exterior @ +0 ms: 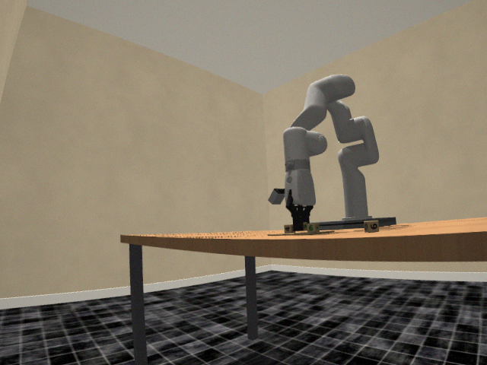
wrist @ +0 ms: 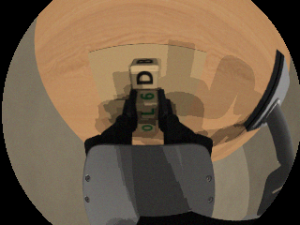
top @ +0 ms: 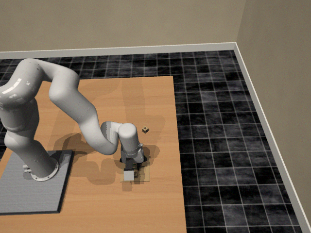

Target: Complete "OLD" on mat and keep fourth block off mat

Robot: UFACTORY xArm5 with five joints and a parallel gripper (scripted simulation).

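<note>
Right now the tan mat is 3 cm below my hand.
</note>
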